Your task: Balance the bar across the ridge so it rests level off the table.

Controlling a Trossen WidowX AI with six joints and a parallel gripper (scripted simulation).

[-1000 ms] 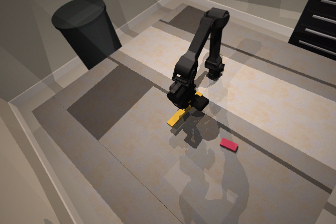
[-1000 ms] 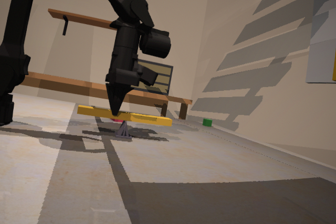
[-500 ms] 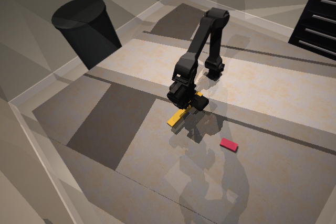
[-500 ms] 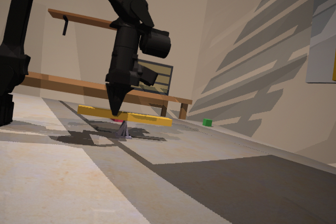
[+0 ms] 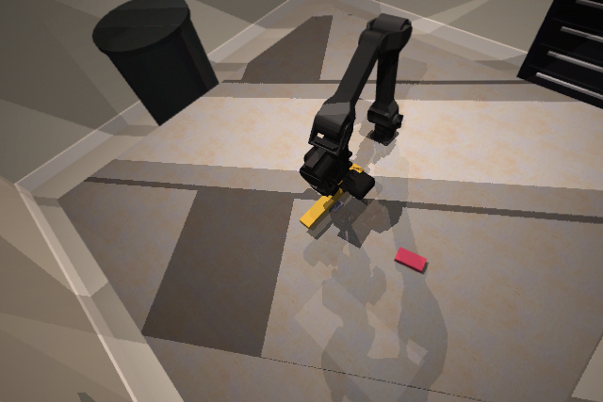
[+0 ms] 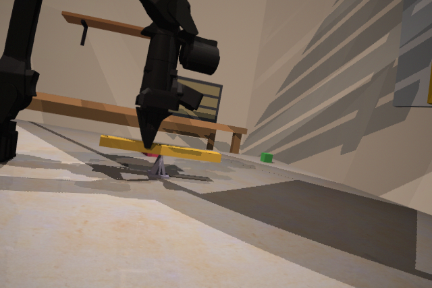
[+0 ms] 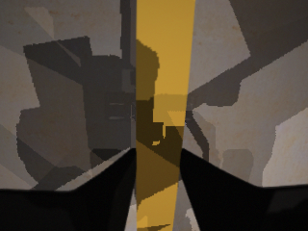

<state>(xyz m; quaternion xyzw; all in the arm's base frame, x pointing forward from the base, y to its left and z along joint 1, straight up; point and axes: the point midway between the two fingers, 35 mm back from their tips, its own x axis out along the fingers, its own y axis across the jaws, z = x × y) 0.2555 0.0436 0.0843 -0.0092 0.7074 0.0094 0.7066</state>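
Now: the yellow bar 3 cm ahead of my gripper tip. From my gripper tip the other things lie so: flat red block: 25 cm to the left, 4 cm below, 3 cm ahead; then small green cube: 48 cm ahead, 46 cm to the left, 3 cm below.
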